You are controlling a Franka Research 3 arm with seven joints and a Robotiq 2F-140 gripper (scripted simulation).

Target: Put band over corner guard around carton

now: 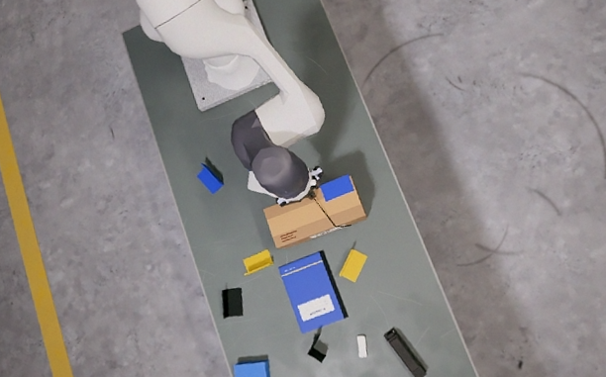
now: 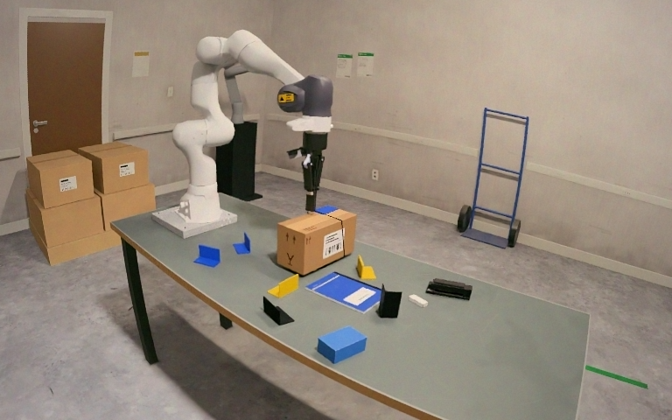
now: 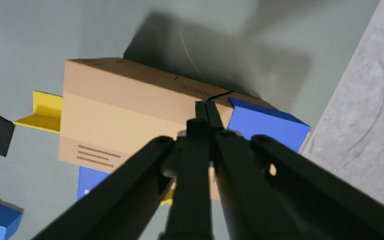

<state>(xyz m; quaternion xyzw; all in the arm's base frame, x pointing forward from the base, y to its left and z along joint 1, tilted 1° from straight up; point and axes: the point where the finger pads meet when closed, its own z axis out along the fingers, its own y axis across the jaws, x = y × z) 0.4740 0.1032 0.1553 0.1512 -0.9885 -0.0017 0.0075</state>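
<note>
Now: hand 7 cm to the right of the blue corner guard and 6 cm above it. Round my hand: black tool: 48 cm ahead, 17 cm below, 8 cm to the left; white piece: 42 cm ahead, 18 cm below, 2 cm to the right; brown carton: 11 cm below, 4 cm ahead, 1 cm to the right.
</note>
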